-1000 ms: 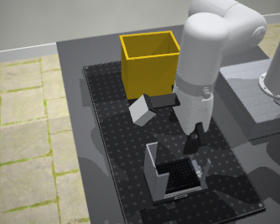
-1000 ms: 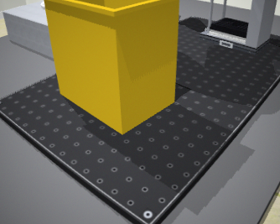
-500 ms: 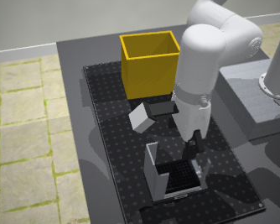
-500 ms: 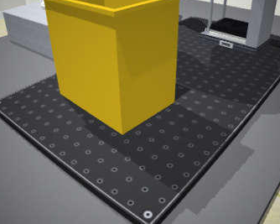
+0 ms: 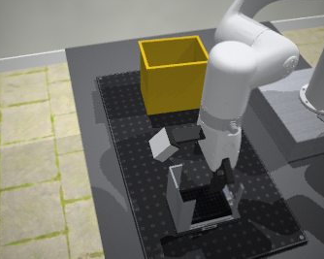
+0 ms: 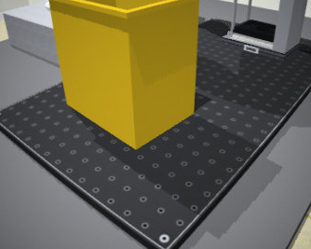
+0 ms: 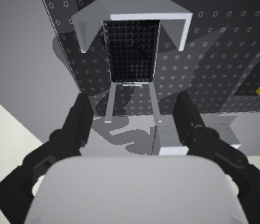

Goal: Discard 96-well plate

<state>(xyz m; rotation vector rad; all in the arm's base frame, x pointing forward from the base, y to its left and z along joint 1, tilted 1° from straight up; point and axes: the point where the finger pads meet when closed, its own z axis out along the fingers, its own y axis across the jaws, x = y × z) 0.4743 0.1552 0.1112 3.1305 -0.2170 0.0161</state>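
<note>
Right now the black 96-well plate is 140 mm below my hand. From my hand the other things lie so: tall grey rack wall: 70 mm ahead, 10 mm to the right, 100 mm below; yellow plastics bin W1: 100 mm behind, 390 mm to the right, 90 mm below; white 96-well plate: 150 mm below.
</note>
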